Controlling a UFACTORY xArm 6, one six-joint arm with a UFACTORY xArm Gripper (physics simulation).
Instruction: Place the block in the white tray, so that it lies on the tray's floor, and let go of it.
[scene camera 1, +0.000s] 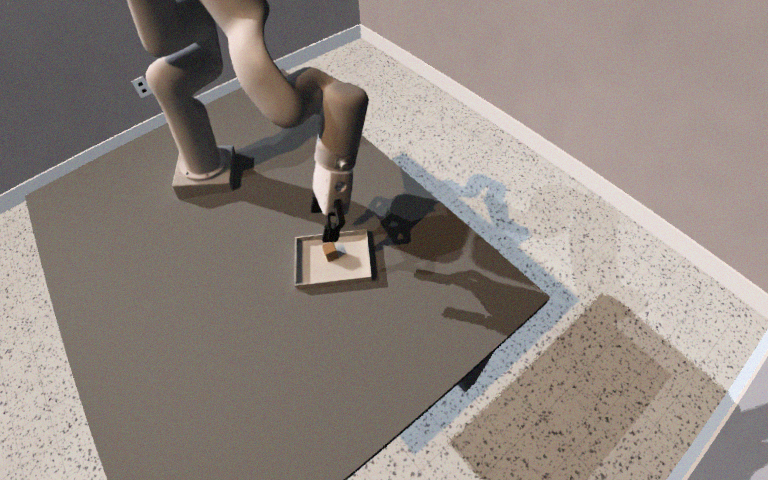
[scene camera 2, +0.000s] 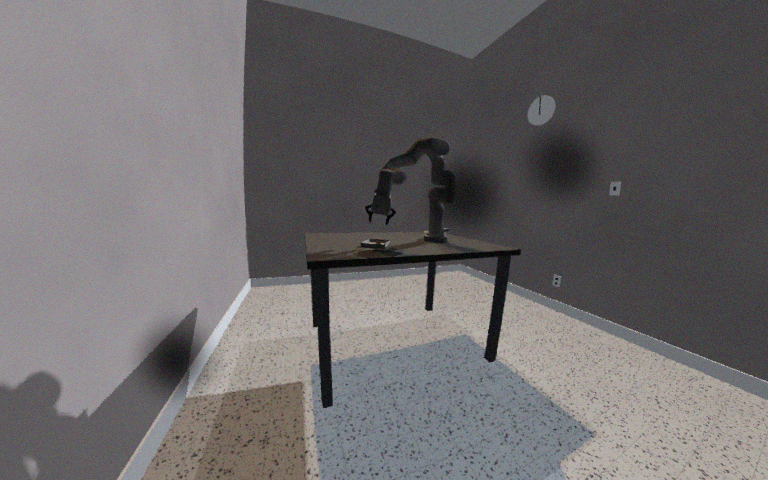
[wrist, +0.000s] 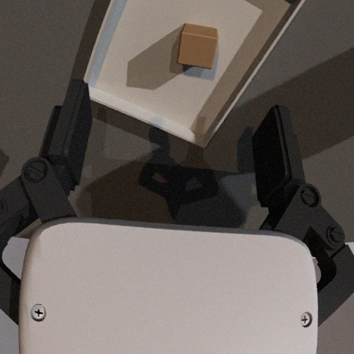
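Pixels of known places: gripper, fingertip midpoint: (scene camera 1: 323, 226) (scene camera 2: 378, 223); arm's base at its link origin: (scene camera 1: 203, 164) (scene camera 2: 435, 233).
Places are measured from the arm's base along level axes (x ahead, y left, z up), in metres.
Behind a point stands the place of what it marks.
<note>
An orange-brown block (scene camera 1: 330, 252) {x 0.429, y 0.196, z -0.008 m} (wrist: 198, 48) lies on the floor of the white tray (scene camera 1: 353, 270) {x 0.478, y 0.227, z -0.040 m} (wrist: 141, 113), apart from the walls that show in the wrist view. In scene camera 2 the tray (scene camera 2: 368, 245) {x 0.480, y 0.268, z -0.033 m} is small and the block in it is hard to make out. My gripper (scene camera 1: 331, 237) {x 0.421, y 0.199, z 0.082 m} (scene camera 2: 378, 221) {x 0.421, y 0.199, z 0.082 m} (wrist: 178, 108) is open and empty. It hangs well above the table, higher than the tray's rim, with clear air between the fingers and the block. In the wrist view the block is beyond the fingertips, touched by neither finger.
The tray stands on the dark table top (scene camera 1: 198, 339) {x 0.470, y -0.138, z -0.043 m} (scene camera 2: 334, 242) {x 0.667, y 0.116, z -0.043 m}. The arm's base (scene camera 1: 202, 183) {x 0.068, y -0.019, z -0.001 m} (scene camera 2: 435, 238) {x 0.024, y 0.069, z -0.022 m} is on the table, behind and left of the tray in scene camera 1. The arm's shadows fall beside the tray. Walls stand beyond the table.
</note>
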